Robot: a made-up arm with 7 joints.
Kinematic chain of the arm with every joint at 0, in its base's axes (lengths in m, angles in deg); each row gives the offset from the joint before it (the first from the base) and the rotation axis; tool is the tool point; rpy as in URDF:
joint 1: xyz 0 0 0.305 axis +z
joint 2: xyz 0 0 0 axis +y
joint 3: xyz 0 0 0.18 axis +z
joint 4: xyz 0.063 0 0 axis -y
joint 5: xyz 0.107 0 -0.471 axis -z
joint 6: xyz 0 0 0 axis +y
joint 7: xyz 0.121 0 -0.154 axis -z
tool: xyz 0 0 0 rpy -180 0 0
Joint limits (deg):
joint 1: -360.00..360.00
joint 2: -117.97..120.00
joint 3: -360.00..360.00
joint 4: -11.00..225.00
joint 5: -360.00..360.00
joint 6: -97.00..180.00
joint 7: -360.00..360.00
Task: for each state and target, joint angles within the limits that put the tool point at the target. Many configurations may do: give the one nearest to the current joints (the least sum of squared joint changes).
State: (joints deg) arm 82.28 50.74 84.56 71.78 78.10 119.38 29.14
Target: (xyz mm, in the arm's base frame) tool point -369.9 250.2 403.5
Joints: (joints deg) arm 55.70 56.65 79.87 64.80 67.01 155.27 29.14
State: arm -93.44 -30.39 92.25 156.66 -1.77 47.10 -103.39
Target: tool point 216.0 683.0 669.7
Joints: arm -78.41 -52.31 104.18 153.43 2.41 80.98 -103.39
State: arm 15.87 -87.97 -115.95 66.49 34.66 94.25 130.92
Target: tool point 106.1 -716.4 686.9
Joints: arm 39.70 -58.03 -82.06 115.30 43.02 54.78 130.92
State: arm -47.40 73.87 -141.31 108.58 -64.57 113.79 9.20
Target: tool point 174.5 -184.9 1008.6
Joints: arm -39.42 67.84 -159.64 118.62 -72.35 99.39 9.20
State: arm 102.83 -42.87 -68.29 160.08 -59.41 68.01 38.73
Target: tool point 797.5 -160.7 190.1
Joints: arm 134.41 -89.01 -93.70 136.07 -60.11 72.88 38.73
